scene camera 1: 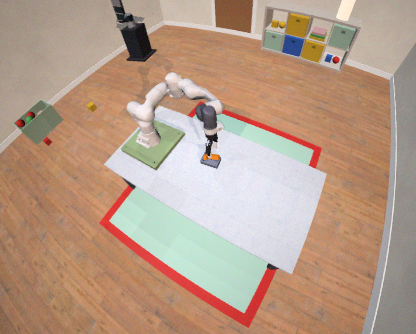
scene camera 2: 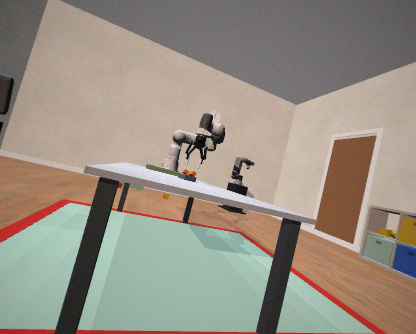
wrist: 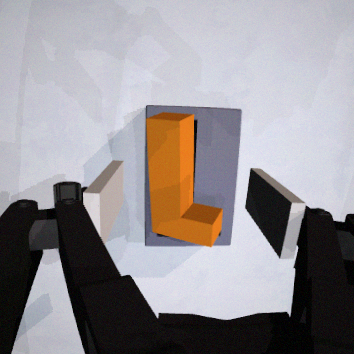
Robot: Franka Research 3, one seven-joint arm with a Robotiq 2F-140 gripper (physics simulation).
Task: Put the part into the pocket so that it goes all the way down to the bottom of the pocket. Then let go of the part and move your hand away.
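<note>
The orange L-shaped part [scene camera 1: 215, 157] [scene camera 2: 189, 172] [wrist: 164, 170] lies over the pocket of the grey block [scene camera 1: 210, 163] [scene camera 2: 187, 177] [wrist: 217, 155]. It stands above the block's top face and looks tilted. In the wrist view, dark strips of the pocket show along the right of its long arm and under its short arm. How deep its lower side reaches is hidden. My gripper [scene camera 1: 212, 145] [scene camera 2: 194, 163] [wrist: 185, 184] is open and empty above the part, one finger on each side of the block in the wrist view, apart from the part.
The block rests on the pale table [scene camera 1: 250, 200] [scene camera 2: 135, 172]. The green base plate [scene camera 1: 162, 155] [scene camera 2: 159, 169] under the arm lies to the block's left in the first scene view. A second, dark robot on a black stand [scene camera 1: 136, 42] [scene camera 2: 237, 189] is beyond the table.
</note>
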